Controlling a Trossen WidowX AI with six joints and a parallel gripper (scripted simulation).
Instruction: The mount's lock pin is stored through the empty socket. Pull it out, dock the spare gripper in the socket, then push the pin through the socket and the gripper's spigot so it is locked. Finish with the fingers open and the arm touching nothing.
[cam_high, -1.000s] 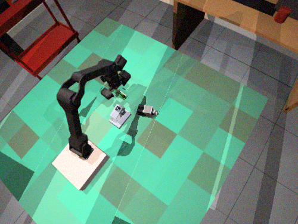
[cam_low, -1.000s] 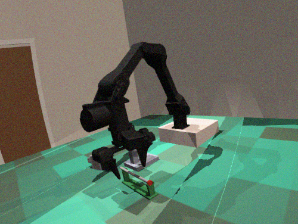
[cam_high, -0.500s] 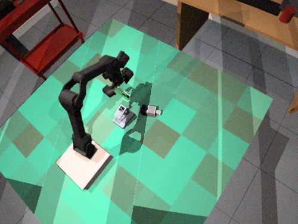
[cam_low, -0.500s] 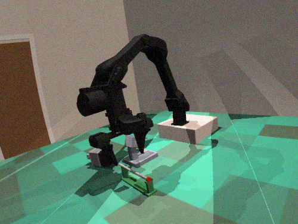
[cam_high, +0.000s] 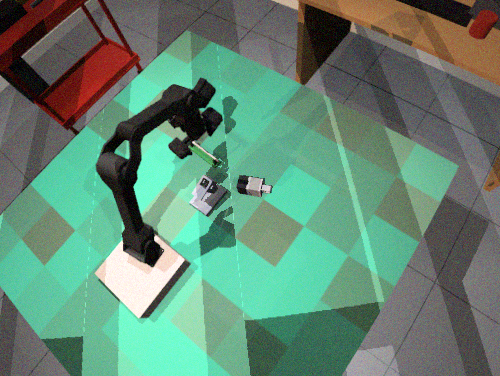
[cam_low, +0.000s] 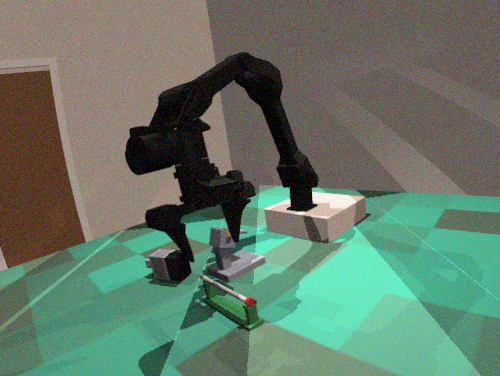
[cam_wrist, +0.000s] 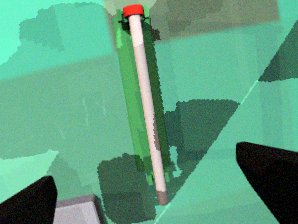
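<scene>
Right now the spare gripper is 220 mm to the right of my gripper tip, 80 mm below it and 10 mm behind it. From my gripper tip the other things lie so: grey mount 110 mm behind, 90 mm to the right, 60 mm below; then green pin rest 80 mm below, 20 mm to the left, 10 mm ahead.
</scene>
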